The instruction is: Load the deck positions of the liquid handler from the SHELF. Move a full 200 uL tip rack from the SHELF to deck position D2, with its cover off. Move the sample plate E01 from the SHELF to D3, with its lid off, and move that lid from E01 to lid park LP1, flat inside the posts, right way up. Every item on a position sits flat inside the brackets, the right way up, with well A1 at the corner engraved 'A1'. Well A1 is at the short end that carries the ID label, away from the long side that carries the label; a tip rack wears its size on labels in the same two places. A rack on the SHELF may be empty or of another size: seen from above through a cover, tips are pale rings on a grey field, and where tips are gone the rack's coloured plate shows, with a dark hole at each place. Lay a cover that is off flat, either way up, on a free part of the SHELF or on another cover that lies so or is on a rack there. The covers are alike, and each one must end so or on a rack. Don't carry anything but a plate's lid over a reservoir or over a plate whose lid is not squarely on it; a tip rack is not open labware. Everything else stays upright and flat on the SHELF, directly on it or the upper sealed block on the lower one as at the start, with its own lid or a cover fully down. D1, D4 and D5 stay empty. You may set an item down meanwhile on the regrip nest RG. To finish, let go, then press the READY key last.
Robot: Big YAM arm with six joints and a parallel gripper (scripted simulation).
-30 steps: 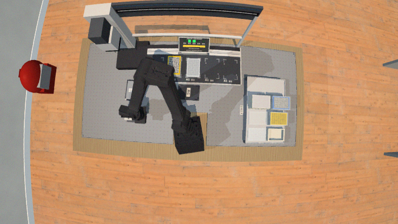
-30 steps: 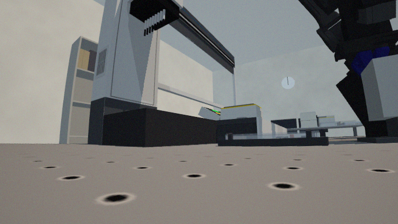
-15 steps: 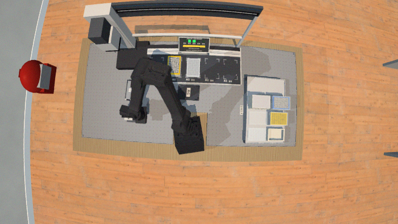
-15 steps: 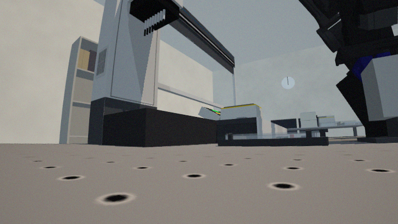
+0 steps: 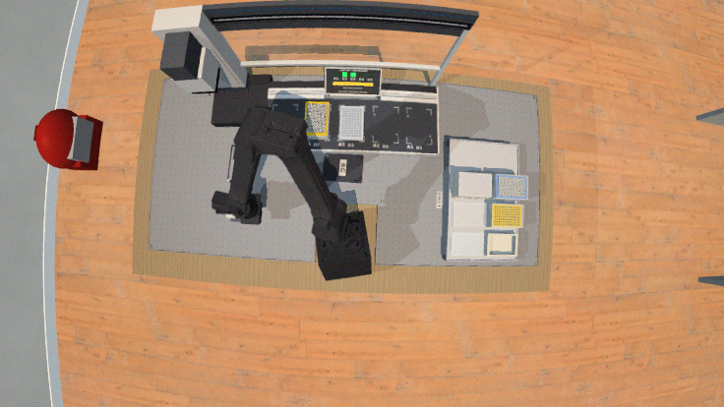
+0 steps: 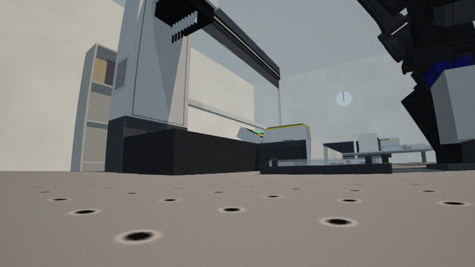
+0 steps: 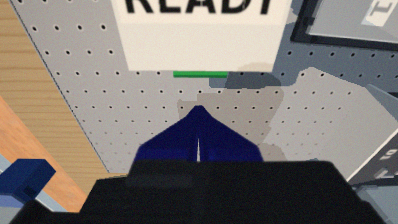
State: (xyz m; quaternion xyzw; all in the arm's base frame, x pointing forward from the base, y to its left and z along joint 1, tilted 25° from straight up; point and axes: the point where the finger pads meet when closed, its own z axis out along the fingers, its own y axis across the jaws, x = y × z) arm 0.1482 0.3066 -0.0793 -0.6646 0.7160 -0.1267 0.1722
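Right now the ready key is 40 mm to the left of my hand. Also, from my hand: clear plate lid: 180 mm ahead, 80 mm to the left, 60 mm below; then regrip nest RG: 310 mm to the right, 150 mm ahead, 80 mm below; then lid park LP1: 180 mm ahead, 80 mm to the left, 70 mm below.
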